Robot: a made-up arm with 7 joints. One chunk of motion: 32 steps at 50 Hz.
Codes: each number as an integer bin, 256 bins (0 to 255) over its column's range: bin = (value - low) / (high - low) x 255, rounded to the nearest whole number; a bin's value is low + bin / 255 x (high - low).
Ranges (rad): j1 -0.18..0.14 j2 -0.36..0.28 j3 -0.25..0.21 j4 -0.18..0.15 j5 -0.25..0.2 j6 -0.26..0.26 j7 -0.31..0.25
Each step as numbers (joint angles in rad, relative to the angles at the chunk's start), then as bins.
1 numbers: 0.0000 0.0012 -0.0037 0.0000 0.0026 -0.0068 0.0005
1 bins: 143 144 137 139 143 124 141
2 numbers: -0.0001 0.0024 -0.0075 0.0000 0.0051 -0.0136 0.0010
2 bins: 143 144 134 139 145 121 142
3 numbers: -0.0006 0.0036 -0.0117 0.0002 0.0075 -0.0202 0.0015
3 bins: 143 145 132 139 146 118 142
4 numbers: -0.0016 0.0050 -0.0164 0.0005 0.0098 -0.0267 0.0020
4 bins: 142 145 129 139 147 114 142
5 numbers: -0.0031 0.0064 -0.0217 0.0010 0.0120 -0.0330 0.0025
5 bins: 141 146 127 140 148 111 142
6 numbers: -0.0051 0.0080 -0.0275 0.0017 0.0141 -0.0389 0.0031
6 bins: 139 147 123 140 150 108 143
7 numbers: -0.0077 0.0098 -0.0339 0.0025 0.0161 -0.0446 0.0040
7 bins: 137 147 120 141 151 106 143
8 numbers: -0.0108 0.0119 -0.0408 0.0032 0.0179 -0.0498 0.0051
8 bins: 135 148 116 142 152 103 143
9 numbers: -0.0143 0.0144 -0.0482 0.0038 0.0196 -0.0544 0.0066
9 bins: 132 149 112 142 153 101 144
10 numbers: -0.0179 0.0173 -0.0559 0.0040 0.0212 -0.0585 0.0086
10 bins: 129 150 108 142 154 99 145
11 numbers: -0.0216 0.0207 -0.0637 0.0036 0.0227 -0.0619 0.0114
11 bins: 126 152 103 142 155 97 146
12 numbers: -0.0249 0.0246 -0.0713 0.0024 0.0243 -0.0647 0.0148
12 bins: 124 153 99 141 155 96 148
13 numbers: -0.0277 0.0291 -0.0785 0.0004 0.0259 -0.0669 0.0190
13 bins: 121 155 95 139 156 95 150
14 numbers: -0.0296 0.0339 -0.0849 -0.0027 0.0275 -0.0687 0.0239
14 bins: 120 157 92 137 157 94 152
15 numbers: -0.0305 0.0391 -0.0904 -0.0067 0.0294 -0.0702 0.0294
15 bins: 119 159 88 134 158 93 155
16 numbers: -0.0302 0.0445 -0.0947 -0.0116 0.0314 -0.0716 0.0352
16 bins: 119 161 86 130 159 92 157
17 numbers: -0.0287 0.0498 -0.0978 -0.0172 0.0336 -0.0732 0.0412
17 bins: 121 163 84 126 161 92 160
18 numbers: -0.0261 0.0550 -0.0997 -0.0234 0.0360 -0.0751 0.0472
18 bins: 123 165 83 121 162 91 163
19 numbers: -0.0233 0.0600 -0.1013 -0.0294 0.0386 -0.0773 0.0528
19 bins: 125 167 82 116 164 90 165
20 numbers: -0.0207 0.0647 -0.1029 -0.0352 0.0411 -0.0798 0.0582
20 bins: 127 169 82 112 165 88 168
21 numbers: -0.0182 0.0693 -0.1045 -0.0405 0.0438 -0.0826 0.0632
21 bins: 129 171 81 108 166 87 170
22 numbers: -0.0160 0.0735 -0.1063 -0.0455 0.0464 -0.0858 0.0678
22 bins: 131 173 80 104 168 85 172
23 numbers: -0.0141 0.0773 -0.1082 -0.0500 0.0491 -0.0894 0.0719
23 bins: 132 174 79 100 169 84 174
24 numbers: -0.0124 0.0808 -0.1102 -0.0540 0.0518 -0.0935 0.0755
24 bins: 134 176 77 97 171 82 176
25 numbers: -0.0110 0.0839 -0.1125 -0.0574 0.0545 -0.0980 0.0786
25 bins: 135 177 76 95 173 79 177
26 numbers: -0.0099 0.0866 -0.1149 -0.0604 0.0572 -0.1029 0.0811
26 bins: 136 178 75 92 174 77 178
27 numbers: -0.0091 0.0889 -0.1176 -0.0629 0.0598 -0.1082 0.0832
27 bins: 136 179 73 90 176 74 179
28 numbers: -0.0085 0.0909 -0.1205 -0.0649 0.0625 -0.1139 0.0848
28 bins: 137 180 72 89 177 72 180
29 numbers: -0.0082 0.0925 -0.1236 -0.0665 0.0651 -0.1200 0.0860
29 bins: 137 180 70 88 179 69 180
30 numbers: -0.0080 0.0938 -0.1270 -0.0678 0.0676 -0.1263 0.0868
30 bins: 137 181 68 87 180 66 181
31 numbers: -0.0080 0.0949 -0.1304 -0.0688 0.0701 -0.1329 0.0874
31 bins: 137 181 66 86 181 62 181
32 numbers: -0.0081 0.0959 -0.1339 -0.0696 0.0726 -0.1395 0.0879
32 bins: 137 182 64 85 183 59 181
